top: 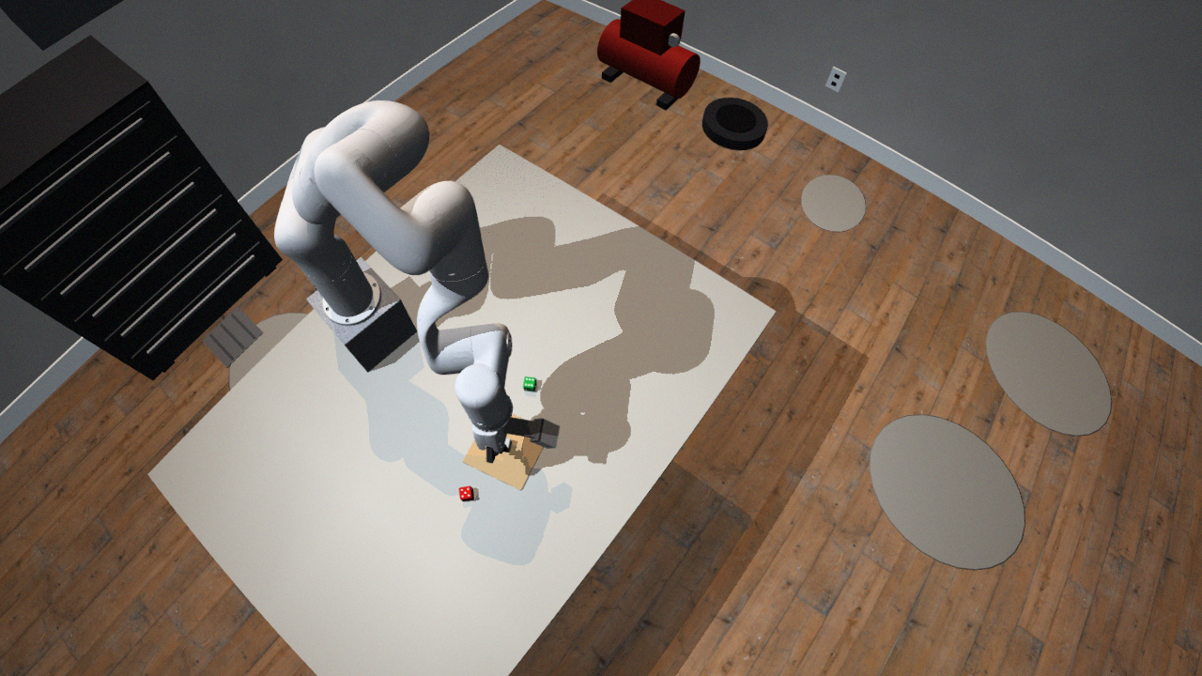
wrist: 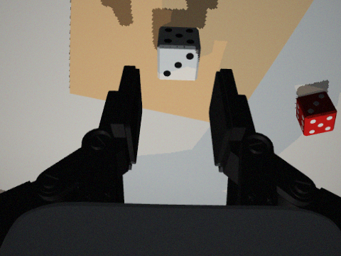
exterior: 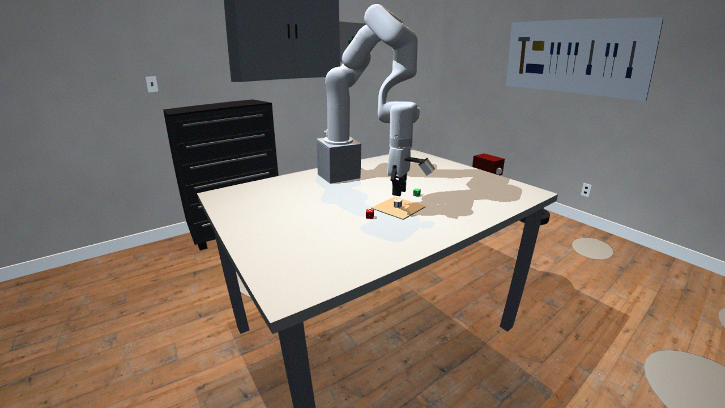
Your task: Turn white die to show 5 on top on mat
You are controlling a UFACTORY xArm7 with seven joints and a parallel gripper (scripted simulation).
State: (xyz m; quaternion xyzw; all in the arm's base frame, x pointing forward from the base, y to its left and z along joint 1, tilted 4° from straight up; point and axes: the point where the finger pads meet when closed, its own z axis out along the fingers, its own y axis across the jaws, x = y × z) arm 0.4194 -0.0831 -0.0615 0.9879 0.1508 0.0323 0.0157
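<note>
Right now the white die is 6 cm below my hand. Also, from my hand: green die (3 cm behind, 14 cm to the left, 6 cm below); then red die (2 cm behind, 13 cm to the right, 6 cm below); then tan mat (7 cm below).
</note>
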